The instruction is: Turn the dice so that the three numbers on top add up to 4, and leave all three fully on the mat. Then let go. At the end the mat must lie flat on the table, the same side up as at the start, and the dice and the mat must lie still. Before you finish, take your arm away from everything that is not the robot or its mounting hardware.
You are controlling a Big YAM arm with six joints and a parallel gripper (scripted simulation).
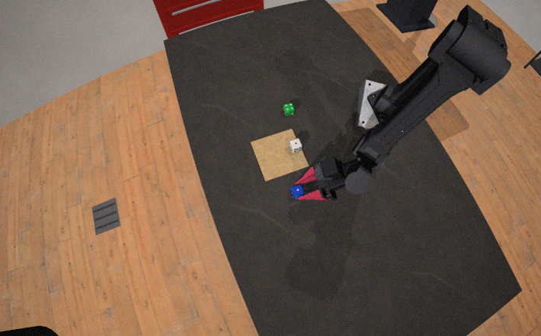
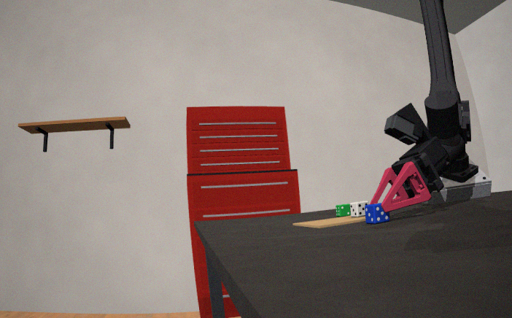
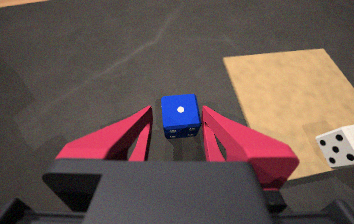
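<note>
Right now my hand is 10 mm short of the blue die and 10 mm above it. From my hand the other things lie so: white die 50 mm behind, 140 mm to the right, 10 mm below; then green die 80 mm behind, 280 mm to the right, 10 mm below; then tan mat 10 mm ahead, 140 mm to the right, 20 mm below.
</note>
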